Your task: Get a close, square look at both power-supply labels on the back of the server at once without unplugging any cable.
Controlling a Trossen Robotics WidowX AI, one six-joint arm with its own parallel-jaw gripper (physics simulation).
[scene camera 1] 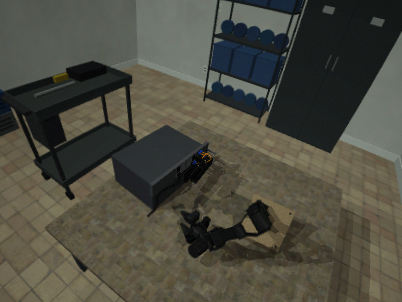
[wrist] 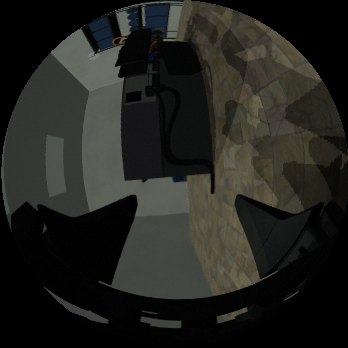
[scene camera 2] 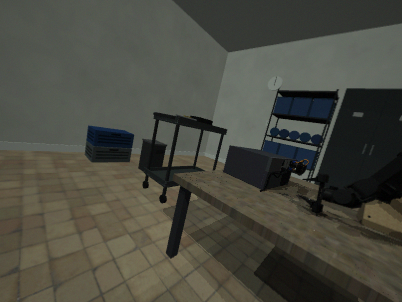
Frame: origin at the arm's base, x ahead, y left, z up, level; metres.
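Seen in the pictures: gripper, fingertip midpoint: (scene camera 1: 180, 217) (wrist: 187, 200) (scene camera 2: 300, 187); arm's base, link origin: (scene camera 2: 382, 195).
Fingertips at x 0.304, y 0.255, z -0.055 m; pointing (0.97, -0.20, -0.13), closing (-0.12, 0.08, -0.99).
Pixels of each thing's top centre, then the offset from my fingertips to it. "pt": a spot on its surface instead. Level surfaces: height alone.
- black cable, surface spot: (wrist: 167, 132) pt 0.175 m ahead, 0.093 m right, 0.003 m up
- small black rectangle, surface spot: (wrist: 133, 96) pt 0.167 m ahead, 0.191 m right, 0.077 m up
- stone-patterned table, surface height: 0.096 m down
The dark grey server (scene camera 1: 155, 149) (scene camera 2: 245, 164) (wrist: 142, 142) lies on the table. Its back carries a black cable (scene camera 1: 162, 190) (wrist: 167, 132) that bends down to the tabletop, plus orange and blue cables beside dark blocks (scene camera 1: 199, 172) (wrist: 135, 50). In the wrist view the server stands sideways, its back seen obliquely in the upper middle, with a small black rectangle (wrist: 133, 96) on it. Neither power-supply label can be made out. My gripper (scene camera 1: 183, 225) (scene camera 2: 306, 188) (wrist: 187, 200) is open and empty, apart from the server, off the corner where the black cable hangs.
The arm stands on a wooden base plate (scene camera 1: 286, 218) on the stone-patterned table (scene camera 1: 125, 250) (scene camera 2: 250, 212). Beyond the server stand a black cart (scene camera 1: 131, 107) (scene camera 2: 175, 150), a shelf rack (scene camera 1: 211, 55) with blue boxes and a dark cabinet (scene camera 1: 325, 75). Blue and grey crates (scene camera 2: 110, 142) are farther left.
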